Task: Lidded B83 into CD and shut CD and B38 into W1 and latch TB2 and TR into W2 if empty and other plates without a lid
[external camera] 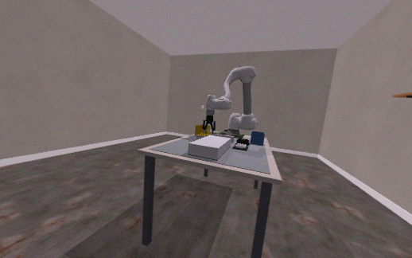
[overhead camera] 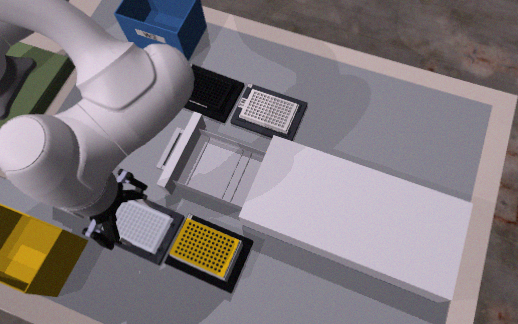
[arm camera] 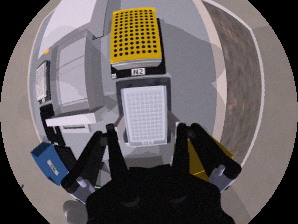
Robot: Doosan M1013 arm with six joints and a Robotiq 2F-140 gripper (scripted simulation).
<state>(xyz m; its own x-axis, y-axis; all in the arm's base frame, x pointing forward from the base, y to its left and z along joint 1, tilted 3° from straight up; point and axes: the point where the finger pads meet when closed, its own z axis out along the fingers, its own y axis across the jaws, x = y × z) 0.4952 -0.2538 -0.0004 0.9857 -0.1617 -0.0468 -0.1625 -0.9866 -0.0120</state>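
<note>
The clear assay plate is 4 cm below my hand. Also, from my hand: yellow tip rack: 16 cm ahead, 2 cm to the right, 1 cm below; then flat grey lid: 2 cm below; then yellow bin W1: 20 cm behind, 11 cm to the right, 2 cm below.
</note>
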